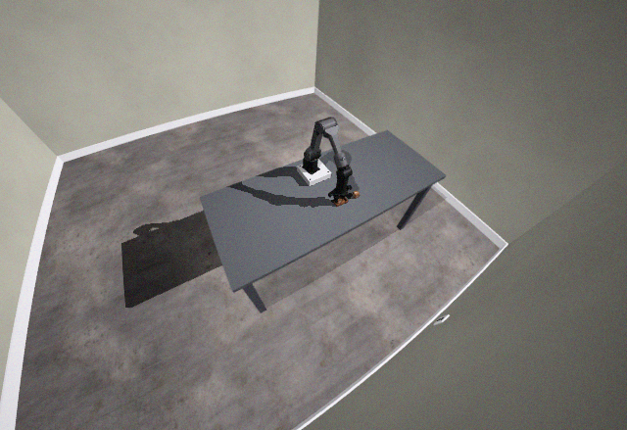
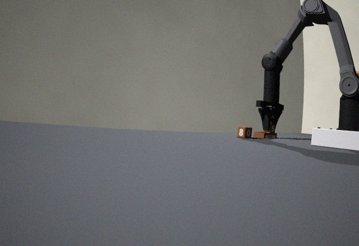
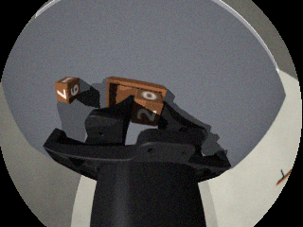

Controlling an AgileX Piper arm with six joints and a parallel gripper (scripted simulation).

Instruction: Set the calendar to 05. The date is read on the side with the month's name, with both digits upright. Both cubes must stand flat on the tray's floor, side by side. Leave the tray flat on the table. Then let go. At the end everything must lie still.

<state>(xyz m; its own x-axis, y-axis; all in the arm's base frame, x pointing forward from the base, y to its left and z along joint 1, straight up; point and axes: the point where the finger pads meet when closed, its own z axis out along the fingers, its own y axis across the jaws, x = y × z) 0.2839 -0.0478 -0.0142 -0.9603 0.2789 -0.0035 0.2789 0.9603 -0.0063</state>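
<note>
Right now my hand is right at the cube. Round my hand: brown calendar tray: 2 cm to the left, 2 cm below.
</note>
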